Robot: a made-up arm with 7 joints. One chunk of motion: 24 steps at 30 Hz.
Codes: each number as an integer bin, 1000 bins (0 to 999) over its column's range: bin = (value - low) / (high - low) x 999, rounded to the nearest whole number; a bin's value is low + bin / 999 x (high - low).
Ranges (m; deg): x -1.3..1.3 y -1.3..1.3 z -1.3..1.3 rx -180..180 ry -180..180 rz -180..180
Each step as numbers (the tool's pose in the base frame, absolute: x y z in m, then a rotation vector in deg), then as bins.
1 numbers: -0.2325 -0.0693 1.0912 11.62 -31.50 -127.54
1 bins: 410 473 919 532 412 146
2 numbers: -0.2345 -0.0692 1.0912 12.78 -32.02 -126.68
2 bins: 409 473 919 535 411 148
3 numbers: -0.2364 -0.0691 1.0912 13.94 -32.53 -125.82
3 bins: 409 473 919 538 409 150
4 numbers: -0.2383 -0.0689 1.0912 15.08 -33.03 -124.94
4 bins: 408 473 919 541 408 153
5 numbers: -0.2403 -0.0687 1.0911 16.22 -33.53 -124.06
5 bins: 407 473 919 545 406 155
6 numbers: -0.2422 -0.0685 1.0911 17.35 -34.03 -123.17
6 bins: 406 473 919 548 405 158
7 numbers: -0.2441 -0.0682 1.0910 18.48 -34.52 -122.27
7 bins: 406 473 919 551 404 160
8 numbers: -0.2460 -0.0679 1.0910 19.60 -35.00 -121.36
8 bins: 405 473 919 554 402 163
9 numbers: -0.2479 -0.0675 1.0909 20.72 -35.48 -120.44
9 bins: 404 474 919 557 401 165
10 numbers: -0.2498 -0.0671 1.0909 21.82 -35.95 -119.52
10 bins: 404 474 919 560 400 168
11 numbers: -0.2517 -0.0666 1.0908 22.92 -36.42 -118.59
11 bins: 403 474 919 563 398 170
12 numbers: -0.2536 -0.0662 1.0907 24.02 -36.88 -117.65
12 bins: 402 474 919 566 397 173
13 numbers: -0.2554 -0.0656 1.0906 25.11 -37.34 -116.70
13 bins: 401 474 919 569 396 176
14 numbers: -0.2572 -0.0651 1.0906 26.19 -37.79 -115.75
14 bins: 401 474 919 572 395 178
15 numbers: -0.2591 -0.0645 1.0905 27.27 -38.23 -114.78
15 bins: 400 475 919 575 393 181
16 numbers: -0.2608 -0.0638 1.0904 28.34 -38.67 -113.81
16 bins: 399 475 918 578 392 184
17 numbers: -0.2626 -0.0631 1.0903 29.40 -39.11 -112.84
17 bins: 399 475 918 581 391 186
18 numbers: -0.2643 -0.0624 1.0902 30.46 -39.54 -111.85
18 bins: 398 476 918 584 390 189
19 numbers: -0.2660 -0.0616 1.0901 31.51 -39.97 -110.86
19 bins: 397 476 918 587 389 192
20 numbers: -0.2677 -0.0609 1.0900 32.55 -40.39 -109.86
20 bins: 397 476 918 590 387 195
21 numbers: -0.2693 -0.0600 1.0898 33.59 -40.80 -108.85
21 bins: 396 476 918 593 386 197
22 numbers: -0.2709 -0.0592 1.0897 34.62 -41.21 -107.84
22 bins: 395 477 918 596 385 200
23 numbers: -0.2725 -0.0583 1.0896 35.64 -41.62 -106.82
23 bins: 395 477 918 598 384 203
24 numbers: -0.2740 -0.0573 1.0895 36.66 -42.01 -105.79
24 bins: 394 477 918 601 383 206
